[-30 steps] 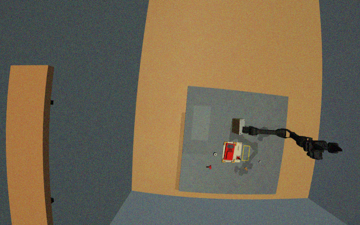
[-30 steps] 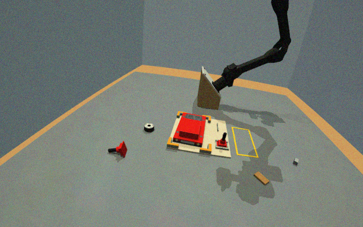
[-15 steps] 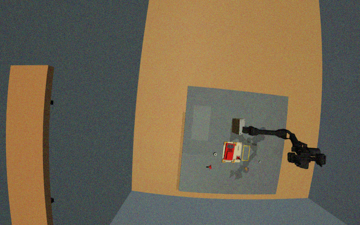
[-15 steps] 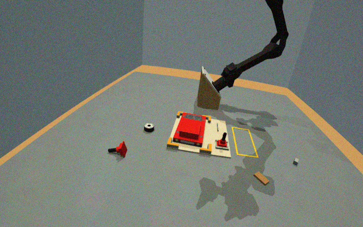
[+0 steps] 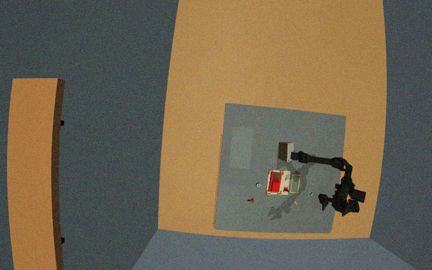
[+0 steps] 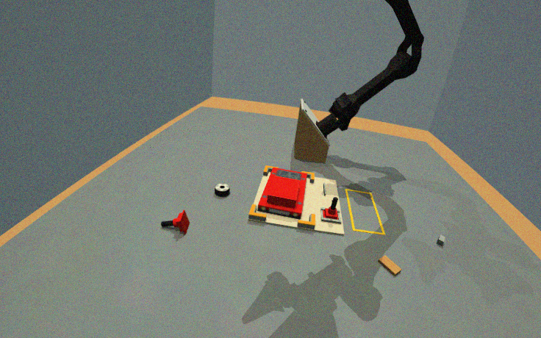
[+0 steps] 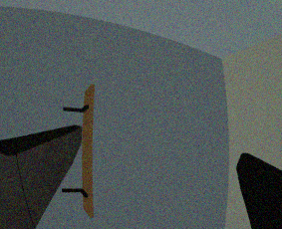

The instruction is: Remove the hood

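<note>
The hood is 67 cm below my gripper tip, 12 cm ahead of it and 1 cm to the right of it. Round my gripper tip: wooden block 70 cm below, 27 cm ahead, 26 cm to the left; then wheel 70 cm below, 17 cm to the right, 13 cm ahead.
</note>
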